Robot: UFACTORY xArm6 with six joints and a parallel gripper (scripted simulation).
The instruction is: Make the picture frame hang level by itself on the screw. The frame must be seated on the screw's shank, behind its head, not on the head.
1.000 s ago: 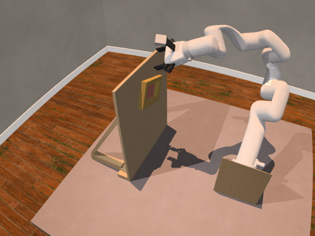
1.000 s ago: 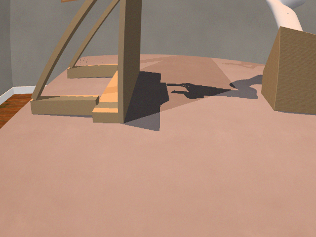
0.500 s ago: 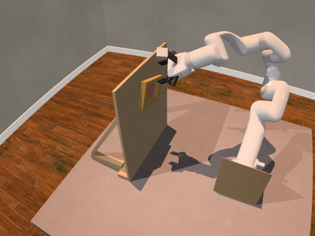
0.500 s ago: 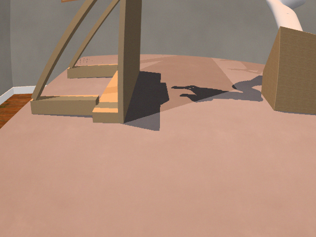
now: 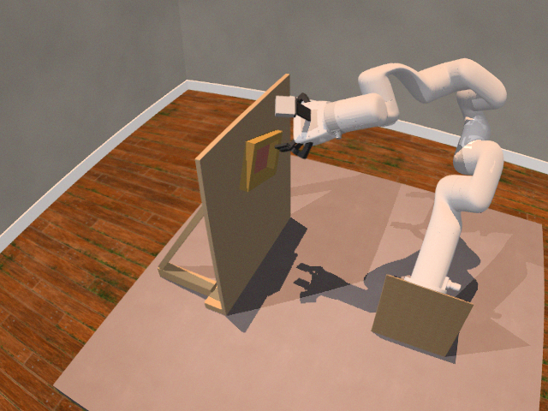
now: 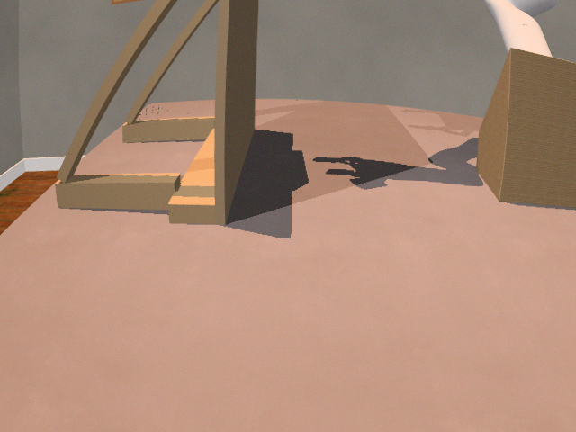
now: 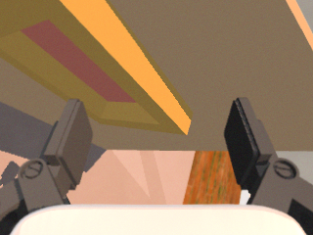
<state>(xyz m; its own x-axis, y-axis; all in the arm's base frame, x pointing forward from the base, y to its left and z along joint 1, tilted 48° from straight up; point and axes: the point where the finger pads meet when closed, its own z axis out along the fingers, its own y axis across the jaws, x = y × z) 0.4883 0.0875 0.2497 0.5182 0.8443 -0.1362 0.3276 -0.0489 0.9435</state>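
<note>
Right now the picture frame is 50 mm ahead of my hand, 20 mm to the left of it and 80 mm below it. Also, from my hand: upright wooden board (70 mm ahead, 30 mm to the left, 210 mm below).
</note>
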